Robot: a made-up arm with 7 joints.
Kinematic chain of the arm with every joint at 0, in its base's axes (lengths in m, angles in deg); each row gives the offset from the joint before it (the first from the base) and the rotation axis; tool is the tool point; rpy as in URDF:
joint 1: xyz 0 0 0.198 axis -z
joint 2: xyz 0 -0.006 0.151 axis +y
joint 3: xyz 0 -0.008 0.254 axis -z
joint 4: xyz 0 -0.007 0.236 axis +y
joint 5: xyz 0 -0.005 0.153 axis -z
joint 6: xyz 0 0 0.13 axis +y
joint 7: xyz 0 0 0.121 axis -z
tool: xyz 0 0 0 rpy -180 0 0
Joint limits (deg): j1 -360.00..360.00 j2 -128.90..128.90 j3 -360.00..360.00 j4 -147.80..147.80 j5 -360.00..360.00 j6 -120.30..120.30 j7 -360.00..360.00
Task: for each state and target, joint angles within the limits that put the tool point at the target. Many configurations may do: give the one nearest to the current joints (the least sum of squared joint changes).
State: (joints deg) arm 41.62 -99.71 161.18 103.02 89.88 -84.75 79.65
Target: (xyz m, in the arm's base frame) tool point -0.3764 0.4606 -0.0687
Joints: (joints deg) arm 65.24 -104.04 172.00 63.91 75.12 -68.30 79.65
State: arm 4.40 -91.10 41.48 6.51 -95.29 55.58 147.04
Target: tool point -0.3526 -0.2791 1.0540
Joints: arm -26.93 -43.85 47.98 27.74 -90.17 46.90 147.04
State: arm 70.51 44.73 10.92 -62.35 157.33 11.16 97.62
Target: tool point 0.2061 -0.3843 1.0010
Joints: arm 68.40 58.78 14.11 -54.80 157.37 8.62 97.62
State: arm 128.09 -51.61 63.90 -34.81 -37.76 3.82 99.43
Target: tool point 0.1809 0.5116 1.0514
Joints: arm 103.48 -35.15 63.46 -13.38 -37.13 8.31 99.43
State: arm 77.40 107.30 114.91 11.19 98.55 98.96 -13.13
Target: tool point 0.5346 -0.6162 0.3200
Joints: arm 52.02 99.98 117.46 4.58 101.55 73.91 -13.13
